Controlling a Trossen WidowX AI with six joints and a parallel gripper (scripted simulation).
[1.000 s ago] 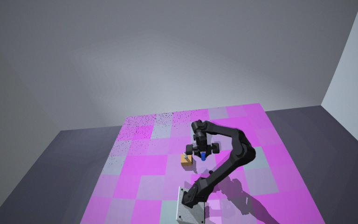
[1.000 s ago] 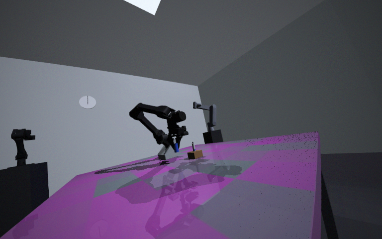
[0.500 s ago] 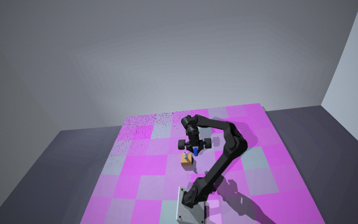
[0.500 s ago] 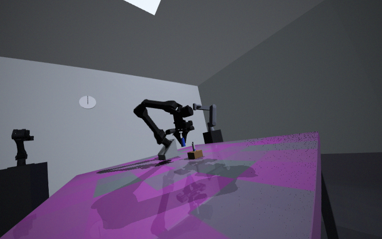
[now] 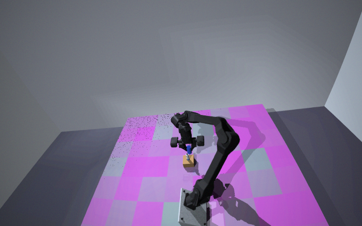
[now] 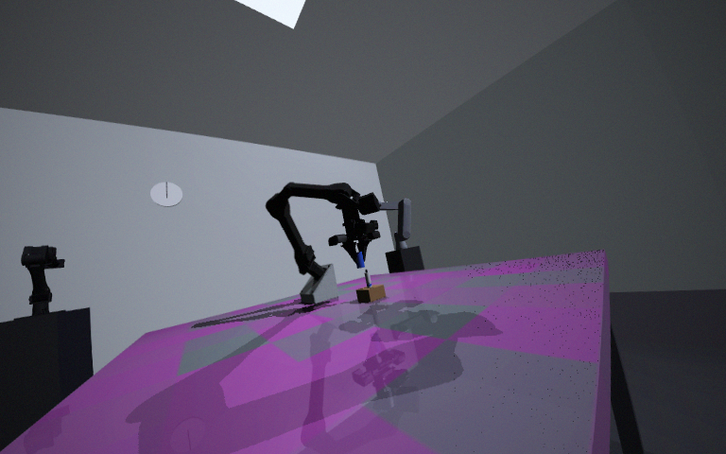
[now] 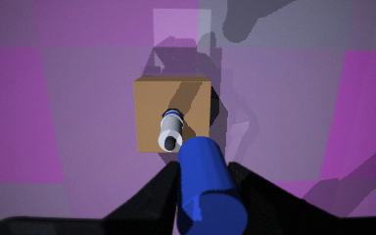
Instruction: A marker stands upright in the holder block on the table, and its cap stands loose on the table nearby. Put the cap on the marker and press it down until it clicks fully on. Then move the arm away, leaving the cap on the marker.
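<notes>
Right now the holder block is 20 mm to the left of my gripper tip and 110 mm below it. From my gripper tip the other things lie so: blue cap: 10 mm above.
</notes>
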